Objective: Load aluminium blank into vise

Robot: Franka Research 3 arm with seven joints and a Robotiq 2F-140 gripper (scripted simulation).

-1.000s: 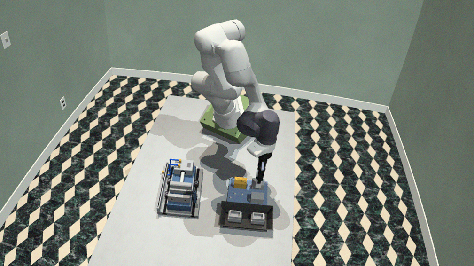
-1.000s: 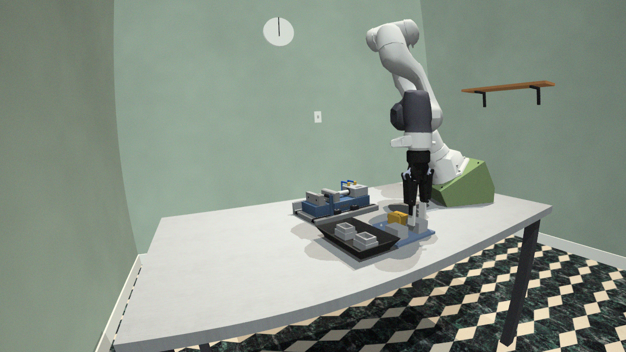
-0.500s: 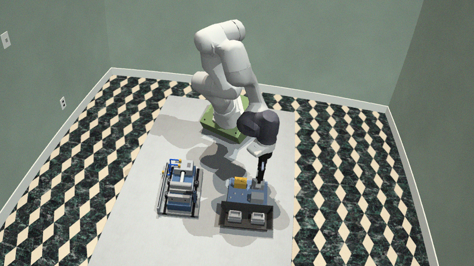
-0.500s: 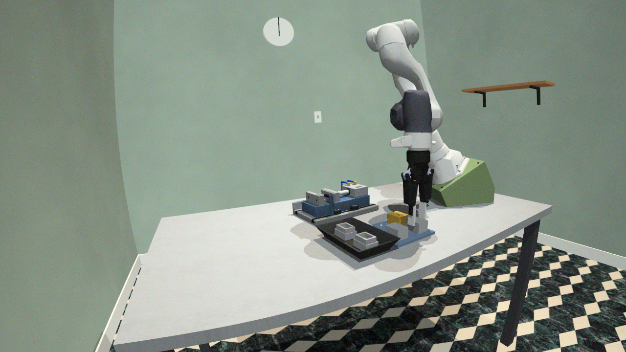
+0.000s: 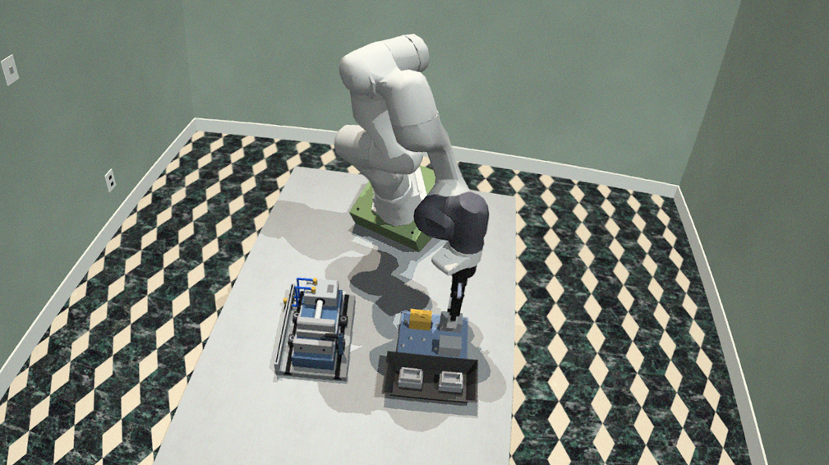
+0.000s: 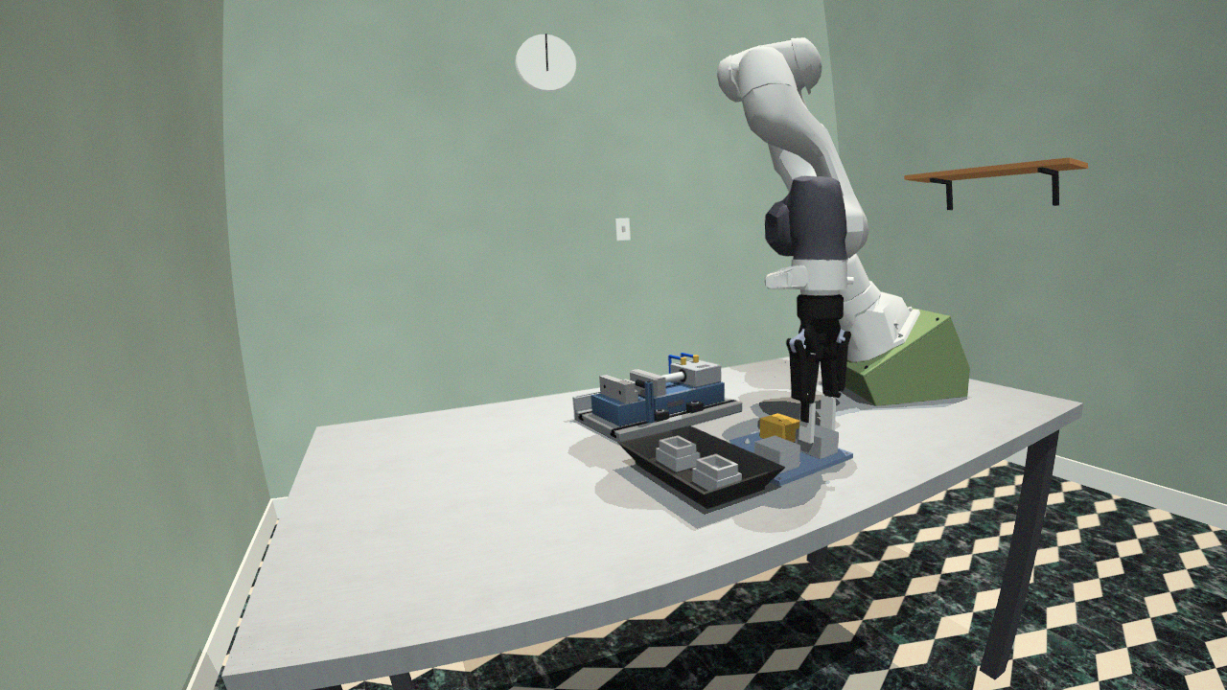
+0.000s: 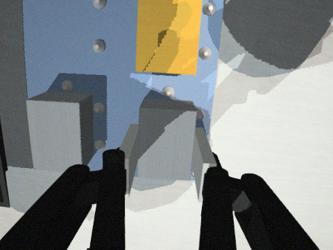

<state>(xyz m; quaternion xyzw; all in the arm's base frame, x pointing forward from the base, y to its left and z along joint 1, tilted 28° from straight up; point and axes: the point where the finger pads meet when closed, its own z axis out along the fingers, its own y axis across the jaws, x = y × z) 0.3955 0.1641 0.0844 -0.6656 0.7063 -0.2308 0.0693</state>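
Now: hand 40 mm above the aluminium blank. The rest, counted from my hand: hose block (360 mm to the right, 50 mm behind, 10 mm above); blue infeed plate (60 mm below, 50 mm to the right, 40 mm ahead); brass blank (90 mm to the right, 40 mm below, 10 mm behind).
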